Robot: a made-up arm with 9 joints. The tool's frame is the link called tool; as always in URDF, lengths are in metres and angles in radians. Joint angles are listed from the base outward.
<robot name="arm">
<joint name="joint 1" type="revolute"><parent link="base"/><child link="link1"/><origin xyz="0 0 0.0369" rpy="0 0 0"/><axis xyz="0 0 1"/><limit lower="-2.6" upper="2.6"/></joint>
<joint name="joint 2" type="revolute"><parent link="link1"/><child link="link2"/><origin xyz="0.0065 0.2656 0.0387" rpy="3.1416 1.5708 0"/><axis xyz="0 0 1"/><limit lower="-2.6" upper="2.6"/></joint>
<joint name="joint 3" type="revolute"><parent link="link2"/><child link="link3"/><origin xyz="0.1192 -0.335 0.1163" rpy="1.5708 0 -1.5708"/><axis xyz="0 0 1"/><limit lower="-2.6" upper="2.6"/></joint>
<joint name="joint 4" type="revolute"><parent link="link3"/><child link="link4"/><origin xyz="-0.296 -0.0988 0.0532" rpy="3.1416 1.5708 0"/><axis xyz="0 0 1"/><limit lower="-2.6" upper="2.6"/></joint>
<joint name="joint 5" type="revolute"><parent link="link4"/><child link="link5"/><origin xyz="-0.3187 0.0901 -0.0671" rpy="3.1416 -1.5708 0"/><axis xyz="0 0 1"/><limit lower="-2.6" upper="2.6"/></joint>
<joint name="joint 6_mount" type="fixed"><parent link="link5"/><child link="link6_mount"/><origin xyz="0.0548 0.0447 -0.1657" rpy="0 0 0"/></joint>
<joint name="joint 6" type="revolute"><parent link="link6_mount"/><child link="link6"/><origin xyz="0.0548 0.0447 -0.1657" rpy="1.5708 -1.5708 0"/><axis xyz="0 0 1"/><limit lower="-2.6" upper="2.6"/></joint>
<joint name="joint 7" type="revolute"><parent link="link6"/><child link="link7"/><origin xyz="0.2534 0.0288 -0.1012" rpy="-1.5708 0 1.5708"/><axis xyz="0 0 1"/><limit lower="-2.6" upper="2.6"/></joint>
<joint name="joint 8" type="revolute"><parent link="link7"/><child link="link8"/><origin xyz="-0.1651 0.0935 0.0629" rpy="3.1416 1.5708 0"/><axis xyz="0 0 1"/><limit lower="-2.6" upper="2.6"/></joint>
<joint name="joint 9" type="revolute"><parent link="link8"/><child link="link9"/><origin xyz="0.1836 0.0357 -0.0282" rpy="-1.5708 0 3.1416"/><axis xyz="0 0 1"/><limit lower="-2.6" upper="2.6"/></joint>
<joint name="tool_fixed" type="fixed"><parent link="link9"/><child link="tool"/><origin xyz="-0.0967 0.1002 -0.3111" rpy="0 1.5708 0"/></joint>
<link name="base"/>
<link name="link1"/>
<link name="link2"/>
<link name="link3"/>
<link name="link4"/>
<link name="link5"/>
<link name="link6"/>
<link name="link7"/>
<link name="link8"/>
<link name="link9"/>
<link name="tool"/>
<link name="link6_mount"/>
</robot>
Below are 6 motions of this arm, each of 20 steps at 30 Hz.
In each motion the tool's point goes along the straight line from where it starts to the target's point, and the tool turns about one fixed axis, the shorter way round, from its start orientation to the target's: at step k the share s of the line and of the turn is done. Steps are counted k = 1, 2, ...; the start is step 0. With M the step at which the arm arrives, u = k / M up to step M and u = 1 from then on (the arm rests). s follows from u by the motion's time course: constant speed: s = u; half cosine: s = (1 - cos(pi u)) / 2; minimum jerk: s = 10 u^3 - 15 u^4 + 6 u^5.
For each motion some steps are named. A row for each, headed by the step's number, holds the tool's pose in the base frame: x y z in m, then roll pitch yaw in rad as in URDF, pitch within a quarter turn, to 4 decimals.
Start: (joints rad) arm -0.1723 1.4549 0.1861 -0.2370 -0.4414 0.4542 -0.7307 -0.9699 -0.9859
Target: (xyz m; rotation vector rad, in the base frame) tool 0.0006 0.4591 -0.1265 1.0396 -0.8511 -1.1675
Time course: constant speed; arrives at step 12
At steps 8, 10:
8: -0.0127 0.4499 -0.1115 0.7473 0.1513 -1.3822
10: -0.0060 0.4545 -0.1190 1.0015 0.0742 -1.3636

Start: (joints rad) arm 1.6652 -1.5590 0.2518 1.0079 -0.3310 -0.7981 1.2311 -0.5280 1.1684
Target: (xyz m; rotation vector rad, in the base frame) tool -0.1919 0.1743 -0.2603 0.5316 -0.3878 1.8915
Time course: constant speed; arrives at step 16
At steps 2, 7, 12, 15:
2: -0.0292 0.1558 -0.2935 -1.2039 -0.5355 2.0504
7: -0.0873 0.1624 -0.2816 -0.7846 -0.5553 2.0218
12: -0.1454 0.1690 -0.2698 -0.3611 -0.5634 1.9860
15: -0.1803 0.1730 -0.2627 -0.1064 -0.5619 1.9637

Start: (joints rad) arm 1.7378 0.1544 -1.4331 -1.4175 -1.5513 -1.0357 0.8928 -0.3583 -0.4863
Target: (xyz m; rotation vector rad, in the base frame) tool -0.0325 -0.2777 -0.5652 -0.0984 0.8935 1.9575
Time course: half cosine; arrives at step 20
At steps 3, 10, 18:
3: 0.0308 -0.3705 -0.4895 0.6661 0.2129 2.7742
10: 0.0010 -0.3268 -0.5252 0.6708 0.3134 2.5161
18: -0.0309 -0.2801 -0.5632 0.6448 0.4180 2.2300

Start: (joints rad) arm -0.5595 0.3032 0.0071 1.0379 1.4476 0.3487 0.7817 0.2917 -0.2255
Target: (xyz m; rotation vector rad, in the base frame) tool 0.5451 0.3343 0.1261 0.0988 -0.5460 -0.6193
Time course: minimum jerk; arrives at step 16
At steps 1, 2, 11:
1: 0.0814 0.5128 0.4500 2.0087 -1.1973 -2.4419
2: 0.0878 0.5103 0.4455 1.9671 -1.2041 -2.4002
11: 0.4614 0.3665 0.1845 0.3619 -0.6778 -0.7863

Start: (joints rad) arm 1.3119 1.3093 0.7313 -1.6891 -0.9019 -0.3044 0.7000 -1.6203 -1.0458
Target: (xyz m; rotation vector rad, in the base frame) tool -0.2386 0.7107 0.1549 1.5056 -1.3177 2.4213
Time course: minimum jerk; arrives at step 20
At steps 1, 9, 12, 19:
1: 0.1511 0.5878 0.0762 -2.6940 -0.8623 -1.2998
9: -0.0072 0.6377 0.1082 -2.1257 -0.9837 -1.7852
12: -0.1148 0.6716 0.1299 -1.6923 -0.9588 -2.1629
19: -0.2381 0.7106 0.1548 -1.2884 -0.8326 -2.5014

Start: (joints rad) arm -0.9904 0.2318 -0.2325 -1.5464 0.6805 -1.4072 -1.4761 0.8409 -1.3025
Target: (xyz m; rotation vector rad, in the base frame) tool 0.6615 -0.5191 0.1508 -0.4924 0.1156 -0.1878
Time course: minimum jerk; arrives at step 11
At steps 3, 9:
3: 0.5815 -0.5203 0.1925 -0.9522 0.4562 -0.7220
9: 0.6574 -0.5192 0.1530 -0.5184 0.0899 -0.2296

